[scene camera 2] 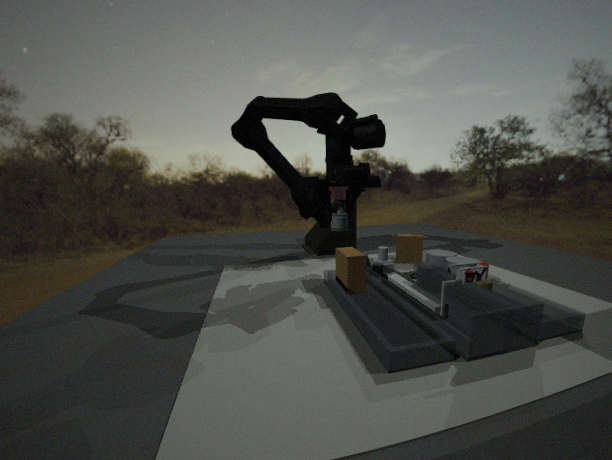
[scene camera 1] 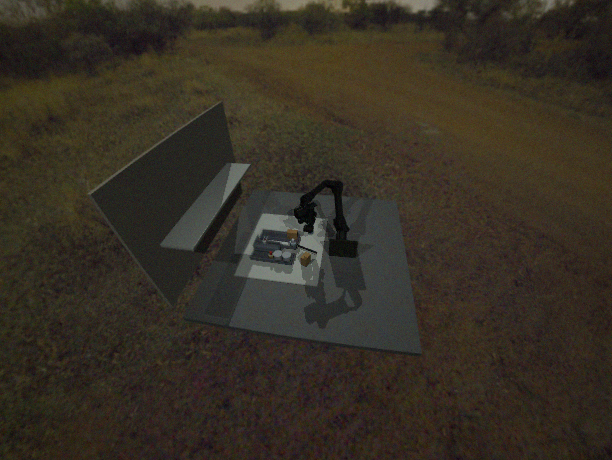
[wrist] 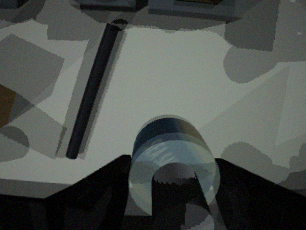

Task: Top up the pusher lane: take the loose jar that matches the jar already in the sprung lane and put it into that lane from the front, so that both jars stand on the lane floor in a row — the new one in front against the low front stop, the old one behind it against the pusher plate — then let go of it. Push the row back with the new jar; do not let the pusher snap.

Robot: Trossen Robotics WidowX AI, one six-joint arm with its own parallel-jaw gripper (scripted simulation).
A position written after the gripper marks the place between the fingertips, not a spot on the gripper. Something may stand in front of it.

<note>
In view: the gripper (scene camera 2: 339, 219), a black rod (wrist: 110, 32), a pusher plate (scene camera 2: 440, 308), a grey lane fixture (scene camera 2: 485, 323) and a shelf (scene camera 1: 188, 232).
The gripper shows as well in the wrist view (wrist: 171, 165).
</note>
